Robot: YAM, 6 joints.
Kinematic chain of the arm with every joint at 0, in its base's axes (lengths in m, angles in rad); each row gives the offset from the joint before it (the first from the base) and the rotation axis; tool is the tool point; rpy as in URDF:
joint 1: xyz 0 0 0.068 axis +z
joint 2: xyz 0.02 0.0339 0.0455 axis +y
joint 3: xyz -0.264 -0.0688 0 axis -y
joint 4: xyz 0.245 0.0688 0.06 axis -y
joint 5: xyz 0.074 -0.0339 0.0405 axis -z
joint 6: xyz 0.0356 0 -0.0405 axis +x
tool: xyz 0 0 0 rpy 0 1.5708 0
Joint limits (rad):
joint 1: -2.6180..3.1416
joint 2: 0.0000..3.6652
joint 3: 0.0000..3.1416
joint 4: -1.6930..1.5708
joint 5: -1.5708..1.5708
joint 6: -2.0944..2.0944
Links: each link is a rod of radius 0.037 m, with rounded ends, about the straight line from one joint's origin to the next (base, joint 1, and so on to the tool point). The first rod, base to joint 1, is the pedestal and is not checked.
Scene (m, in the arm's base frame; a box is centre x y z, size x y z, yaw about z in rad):
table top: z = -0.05
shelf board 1: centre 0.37 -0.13 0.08 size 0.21 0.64 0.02 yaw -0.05
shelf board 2: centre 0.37 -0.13 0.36 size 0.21 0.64 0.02 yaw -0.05
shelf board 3: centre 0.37 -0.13 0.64 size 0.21 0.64 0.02 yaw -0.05
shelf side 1: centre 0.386 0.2 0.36 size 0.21 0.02 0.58 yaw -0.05
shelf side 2: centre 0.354 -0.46 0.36 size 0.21 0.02 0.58 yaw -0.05
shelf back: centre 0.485 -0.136 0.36 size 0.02 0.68 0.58 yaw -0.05
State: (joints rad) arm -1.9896 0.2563 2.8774 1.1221 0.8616 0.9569
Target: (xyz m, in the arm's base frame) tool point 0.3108 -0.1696 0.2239
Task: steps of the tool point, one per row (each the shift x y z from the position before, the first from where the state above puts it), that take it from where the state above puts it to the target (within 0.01 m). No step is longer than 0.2 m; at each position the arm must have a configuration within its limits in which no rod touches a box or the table.
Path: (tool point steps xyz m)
1: -0.0868 -0.0082 0.1451
2: -0.0860 -0.0682 0.1268
3: -0.0628 -0.1177 0.0921
4: -0.0245 -0.1457 0.0460
5: 0.0176 -0.1459 -0.0048
6: 0.0507 -0.1199 -0.0531
7: 0.0650 -0.0748 -0.0913
8: 0.0555 -0.0233 -0.1142
9: 0.0245 0.0212 -0.1179
10: 0.0741 -0.0116 0.0095
11: 0.0813 0.0038 -0.0095

